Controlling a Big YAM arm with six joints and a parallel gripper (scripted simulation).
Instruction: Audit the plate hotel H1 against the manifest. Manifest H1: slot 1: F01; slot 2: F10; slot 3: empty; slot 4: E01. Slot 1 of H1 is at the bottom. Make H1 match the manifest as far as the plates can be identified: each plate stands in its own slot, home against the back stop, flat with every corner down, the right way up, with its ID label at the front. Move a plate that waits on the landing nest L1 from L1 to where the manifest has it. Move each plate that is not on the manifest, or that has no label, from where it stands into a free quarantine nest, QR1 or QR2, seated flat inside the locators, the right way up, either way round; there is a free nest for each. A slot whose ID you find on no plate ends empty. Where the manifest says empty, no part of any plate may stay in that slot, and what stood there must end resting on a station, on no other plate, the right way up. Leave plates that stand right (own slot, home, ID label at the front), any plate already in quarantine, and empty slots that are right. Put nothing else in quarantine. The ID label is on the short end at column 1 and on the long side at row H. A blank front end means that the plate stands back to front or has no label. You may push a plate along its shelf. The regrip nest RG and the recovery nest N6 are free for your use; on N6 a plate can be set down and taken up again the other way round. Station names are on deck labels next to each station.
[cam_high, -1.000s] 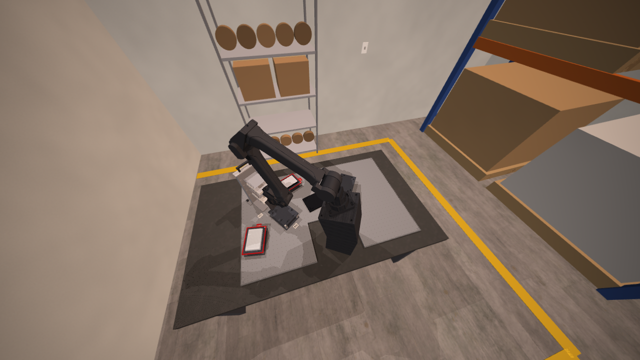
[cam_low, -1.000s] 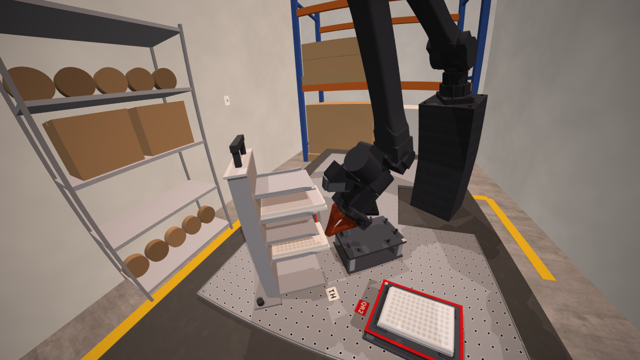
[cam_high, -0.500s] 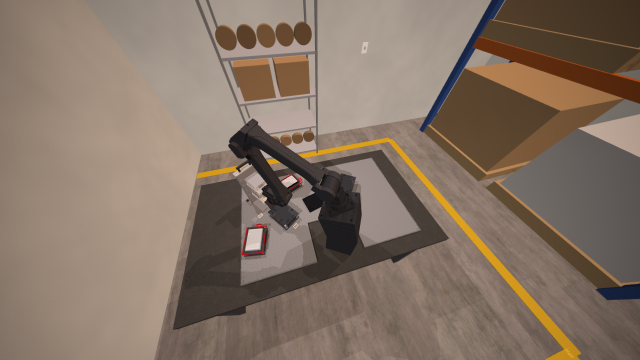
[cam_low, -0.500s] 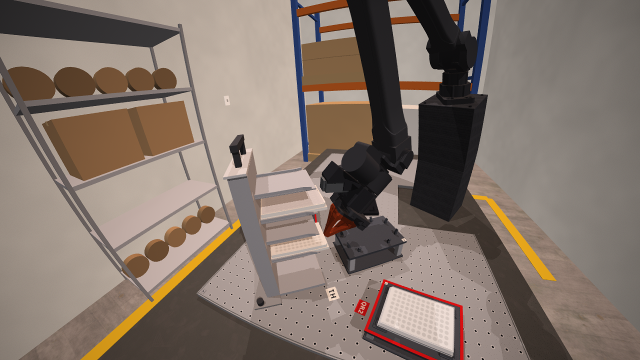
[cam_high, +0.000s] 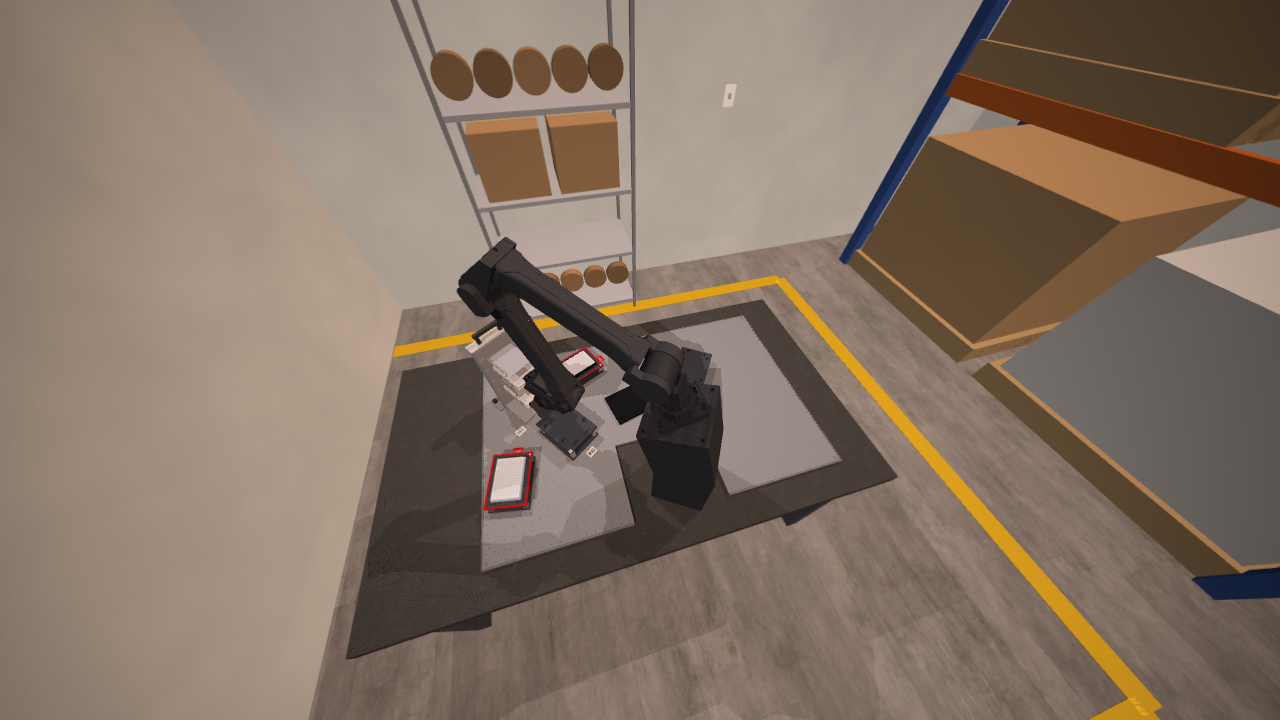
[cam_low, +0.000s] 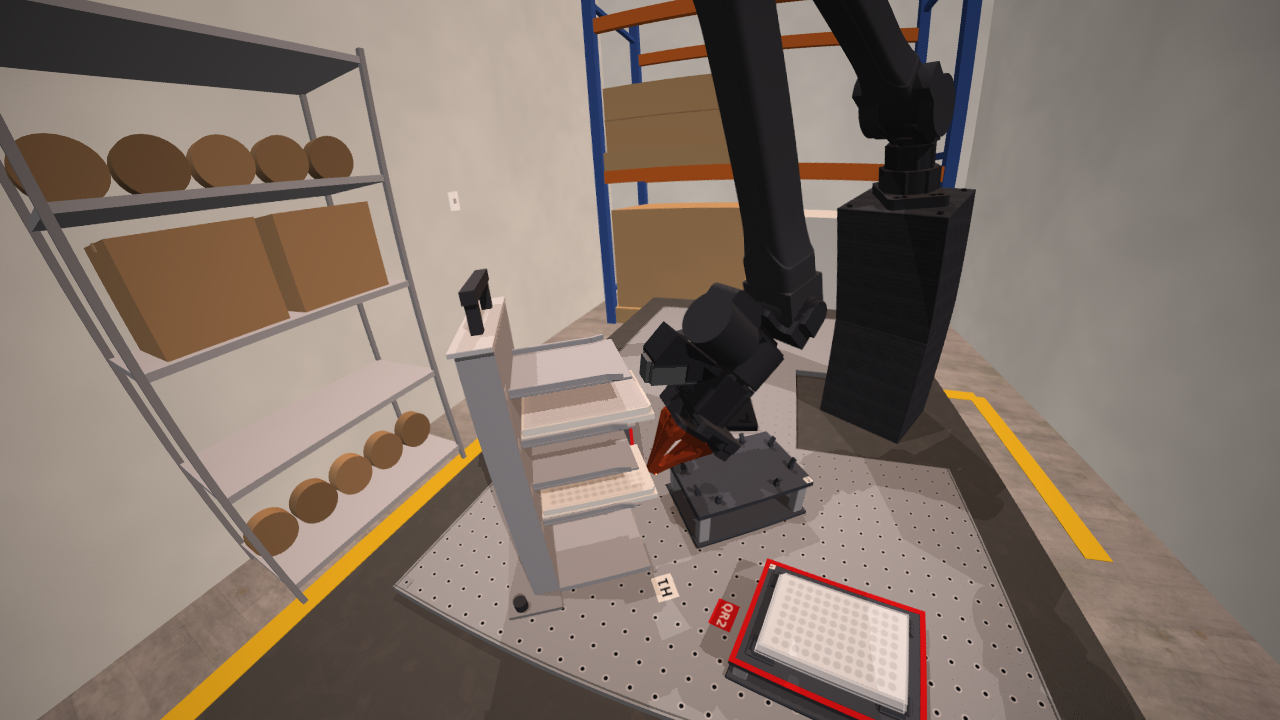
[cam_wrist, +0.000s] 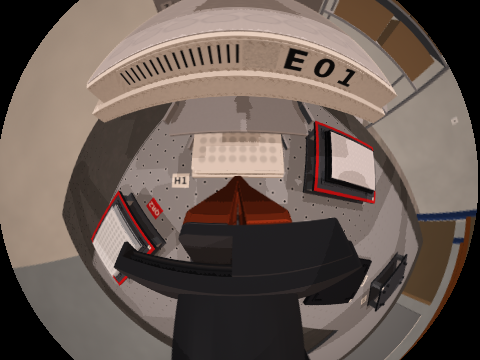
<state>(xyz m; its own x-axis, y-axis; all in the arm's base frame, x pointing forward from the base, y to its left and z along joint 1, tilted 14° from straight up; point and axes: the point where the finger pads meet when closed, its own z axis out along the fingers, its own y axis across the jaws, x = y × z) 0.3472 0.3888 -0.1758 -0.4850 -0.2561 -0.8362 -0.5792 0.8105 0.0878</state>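
Now: hand 90 mm past the dark regrip nest, 70 mm to the left of it and 40 mm above it. Round my hand: quarantine nest QR1: 150 mm ahead, 140 mm to the right, 60 mm below; H1 deck label: 40 mm behind, 90 mm to the left, 100 mm below; plate hotel H1: 120 mm ahead, 90 mm to the left, 50 mm above.
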